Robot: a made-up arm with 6 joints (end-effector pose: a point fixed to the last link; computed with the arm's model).
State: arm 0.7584 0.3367 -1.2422 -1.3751 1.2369 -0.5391
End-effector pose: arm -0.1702 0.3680 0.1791 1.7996 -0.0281 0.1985
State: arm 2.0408 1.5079 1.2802 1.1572 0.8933 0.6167
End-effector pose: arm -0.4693 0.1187 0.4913 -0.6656 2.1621 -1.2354
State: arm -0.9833 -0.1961 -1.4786 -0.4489 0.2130 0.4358
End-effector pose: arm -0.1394 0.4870 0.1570 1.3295 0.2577 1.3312
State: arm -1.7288 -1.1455 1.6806 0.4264 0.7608 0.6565
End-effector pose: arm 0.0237 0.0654 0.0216 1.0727 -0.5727 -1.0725
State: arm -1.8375 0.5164 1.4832 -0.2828 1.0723 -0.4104
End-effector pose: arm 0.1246 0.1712 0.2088 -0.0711 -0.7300 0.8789
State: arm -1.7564 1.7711 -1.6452 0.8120 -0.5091 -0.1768
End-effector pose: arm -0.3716 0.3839 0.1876 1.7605 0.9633 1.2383
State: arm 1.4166 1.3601 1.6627 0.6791 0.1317 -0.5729
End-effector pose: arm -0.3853 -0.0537 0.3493 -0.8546 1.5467 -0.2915
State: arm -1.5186 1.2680 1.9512 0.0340 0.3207 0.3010
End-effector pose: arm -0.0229 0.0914 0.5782 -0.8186 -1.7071 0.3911
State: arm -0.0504 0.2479 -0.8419 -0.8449 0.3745 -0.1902
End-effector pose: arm 0.0438 0.2094 0.0710 1.0578 -0.4013 0.1718
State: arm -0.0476 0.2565 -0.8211 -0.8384 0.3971 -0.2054
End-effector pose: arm 0.0412 0.2073 0.0702 1.0421 -0.3995 0.1826
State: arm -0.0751 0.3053 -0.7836 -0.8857 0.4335 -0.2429
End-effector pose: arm 0.0213 0.2137 0.0572 1.0518 -0.3328 0.1744
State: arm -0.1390 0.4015 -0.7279 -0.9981 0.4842 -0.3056
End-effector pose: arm -0.0206 0.2288 0.0361 1.0897 -0.1938 0.1410
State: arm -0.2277 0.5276 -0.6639 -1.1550 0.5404 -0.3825
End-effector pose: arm -0.0762 0.2456 0.0203 1.1374 -0.0167 0.0835
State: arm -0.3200 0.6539 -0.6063 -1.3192 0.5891 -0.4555
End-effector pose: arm -0.1288 0.2571 0.0165 1.1728 0.1490 0.0097
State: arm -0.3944 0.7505 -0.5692 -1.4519 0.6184 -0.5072
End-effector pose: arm -0.1651 0.2624 0.0193 1.1880 0.2675 -0.0613
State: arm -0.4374 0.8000 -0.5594 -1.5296 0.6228 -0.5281
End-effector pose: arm -0.1834 0.2637 0.0214 1.1901 0.3312 -0.1115
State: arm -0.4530 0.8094 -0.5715 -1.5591 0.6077 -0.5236
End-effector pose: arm -0.1894 0.2637 0.0206 1.1886 0.3562 -0.1388
